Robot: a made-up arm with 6 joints.
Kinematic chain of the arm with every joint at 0, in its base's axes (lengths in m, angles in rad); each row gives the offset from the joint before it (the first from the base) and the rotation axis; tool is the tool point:
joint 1: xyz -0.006 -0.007 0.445 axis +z
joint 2: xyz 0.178 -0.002 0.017 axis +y
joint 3: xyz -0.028 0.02 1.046 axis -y
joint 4: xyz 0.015 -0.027 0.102 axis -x
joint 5: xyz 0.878 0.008 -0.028 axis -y
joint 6: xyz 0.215 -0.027 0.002 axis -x
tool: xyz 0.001 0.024 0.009
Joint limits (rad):
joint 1: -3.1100..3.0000
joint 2: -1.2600..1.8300
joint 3: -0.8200..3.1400
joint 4: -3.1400..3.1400
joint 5: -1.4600..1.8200
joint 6: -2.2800..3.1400
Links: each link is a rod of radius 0.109 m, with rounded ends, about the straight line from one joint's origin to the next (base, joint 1, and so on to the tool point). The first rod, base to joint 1, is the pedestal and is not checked.
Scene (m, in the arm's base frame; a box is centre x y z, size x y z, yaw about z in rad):
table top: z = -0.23
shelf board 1: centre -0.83 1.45 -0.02 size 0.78 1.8 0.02 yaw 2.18
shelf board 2: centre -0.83 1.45 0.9 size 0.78 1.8 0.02 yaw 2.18
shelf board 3: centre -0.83 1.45 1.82 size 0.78 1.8 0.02 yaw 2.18
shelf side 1: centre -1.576 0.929 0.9 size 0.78 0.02 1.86 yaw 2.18
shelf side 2: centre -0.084 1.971 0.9 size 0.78 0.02 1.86 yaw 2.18
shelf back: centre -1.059 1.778 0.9 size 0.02 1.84 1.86 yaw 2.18
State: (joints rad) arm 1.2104 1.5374 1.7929 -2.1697 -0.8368 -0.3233
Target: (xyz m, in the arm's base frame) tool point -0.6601 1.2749 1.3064
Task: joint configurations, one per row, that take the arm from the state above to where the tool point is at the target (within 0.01 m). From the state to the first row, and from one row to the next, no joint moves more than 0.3 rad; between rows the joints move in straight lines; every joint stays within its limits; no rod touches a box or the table.
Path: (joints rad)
1: 1.1855 1.2802 1.5520 -2.2060 -0.8853 -0.3016
2: 1.1605 1.0230 1.3111 -2.2422 -0.9337 -0.2799
3: 1.1356 0.7657 1.0703 -2.2785 -0.9822 -0.2582
4: 1.1107 0.5085 0.8294 -2.3148 -1.0307 -0.2366
5: 1.0857 0.2513 0.5885 -2.3511 -1.0792 -0.2149
6: 1.0608 -0.0059 0.3476 -2.3873 -1.1276 -0.1932
7: 1.2840 -0.0476 0.0899 -2.0911 -1.2384 -0.2279
8: 1.5072 -0.0893 -0.1678 -1.7949 -1.3492 -0.2626
9: 1.7305 -0.1310 -0.4255 -1.4987 -1.4600 -0.2973
10: 1.8064 0.0968 -0.1961 -1.5684 -1.4448 -0.2995
11: 1.8823 0.3246 0.0334 -1.6381 -1.4296 -0.3017

